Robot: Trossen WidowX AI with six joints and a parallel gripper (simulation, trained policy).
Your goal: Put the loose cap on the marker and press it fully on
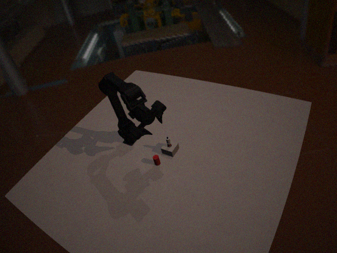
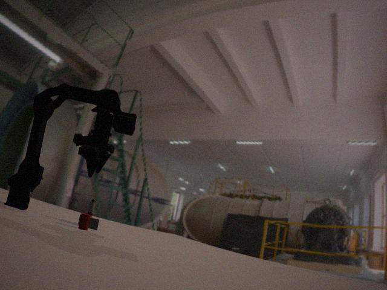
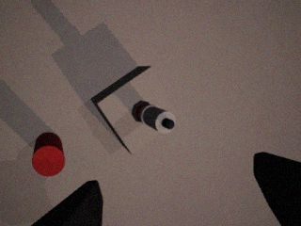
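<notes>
The red cap is 60 mm to the right of my gripper tip and 150 mm below it. The rest, counted from my gripper tip: pale holder block 20 mm ahead, 30 mm to the left, 160 mm below.
</notes>
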